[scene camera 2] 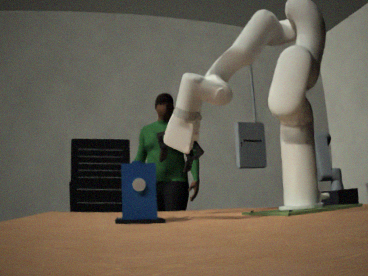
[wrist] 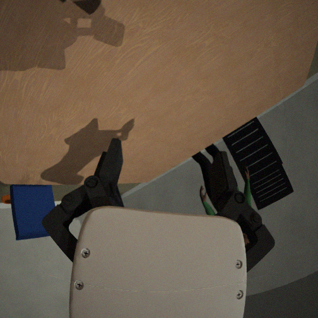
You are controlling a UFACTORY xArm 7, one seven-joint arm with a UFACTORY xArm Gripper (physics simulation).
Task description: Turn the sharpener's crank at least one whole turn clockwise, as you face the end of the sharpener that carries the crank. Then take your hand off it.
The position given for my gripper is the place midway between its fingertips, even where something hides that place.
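My own gripper [scene camera 2: 174,166] is there for me to see. The wrist view shows me that same gripper too [wrist: 168,154].
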